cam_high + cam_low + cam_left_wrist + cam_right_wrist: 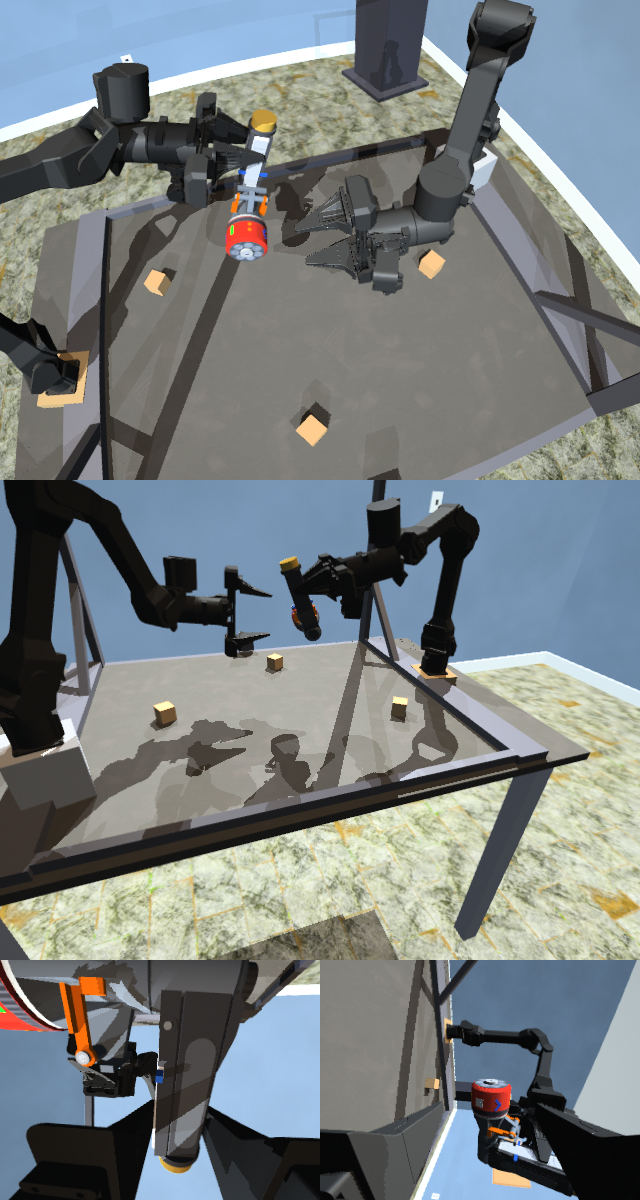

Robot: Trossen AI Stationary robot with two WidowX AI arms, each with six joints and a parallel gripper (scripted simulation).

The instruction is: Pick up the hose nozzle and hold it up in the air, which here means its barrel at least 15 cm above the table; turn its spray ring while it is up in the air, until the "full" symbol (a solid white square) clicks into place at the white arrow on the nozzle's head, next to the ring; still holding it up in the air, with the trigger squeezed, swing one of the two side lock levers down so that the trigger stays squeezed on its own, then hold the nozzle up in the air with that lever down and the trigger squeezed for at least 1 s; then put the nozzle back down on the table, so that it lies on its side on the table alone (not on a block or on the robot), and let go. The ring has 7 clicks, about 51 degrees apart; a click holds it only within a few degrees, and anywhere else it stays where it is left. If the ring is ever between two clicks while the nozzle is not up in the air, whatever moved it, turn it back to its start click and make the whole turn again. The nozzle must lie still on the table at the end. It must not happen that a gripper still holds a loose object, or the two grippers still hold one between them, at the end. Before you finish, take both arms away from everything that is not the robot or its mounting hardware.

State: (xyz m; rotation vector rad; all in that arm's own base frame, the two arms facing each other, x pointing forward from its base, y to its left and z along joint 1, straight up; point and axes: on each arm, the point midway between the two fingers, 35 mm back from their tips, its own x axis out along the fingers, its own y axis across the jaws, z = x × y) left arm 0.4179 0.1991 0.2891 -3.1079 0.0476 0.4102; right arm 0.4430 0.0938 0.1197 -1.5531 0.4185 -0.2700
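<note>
Now: the red spray ring 90 mm to the left of my right hand and 60 mm ahead of it.
</note>
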